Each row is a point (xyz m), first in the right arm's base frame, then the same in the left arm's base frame.
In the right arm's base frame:
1: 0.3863 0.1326 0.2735
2: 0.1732 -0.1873 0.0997
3: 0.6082 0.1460 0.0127
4: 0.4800 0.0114 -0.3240
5: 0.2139 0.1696 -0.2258
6: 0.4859 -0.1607 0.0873
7: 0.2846 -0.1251 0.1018
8: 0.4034 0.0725 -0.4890
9: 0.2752 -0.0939 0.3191
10: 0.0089 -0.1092 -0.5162
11: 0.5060 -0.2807 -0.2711
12: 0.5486 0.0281 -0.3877
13: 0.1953 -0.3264 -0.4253
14: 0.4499 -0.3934 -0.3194
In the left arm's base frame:
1: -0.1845 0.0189 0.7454
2: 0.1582 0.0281 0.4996
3: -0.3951 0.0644 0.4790
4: -0.2610 -0.0504 0.1373
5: -0.1547 -0.2963 0.3209
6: -0.0919 0.2129 0.4549
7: 0.0353 0.0614 0.5085
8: -0.2689 -0.1999 0.0172
9: 0.0534 0.1114 0.7217
10: 0.1379 -0.3501 -0.0190
11: -0.0799 0.1787 0.0782
12: -0.3320 -0.0386 0.0750
13: 0.1569 -0.0510 -0.0382
14: 0.0287 0.1991 0.0009

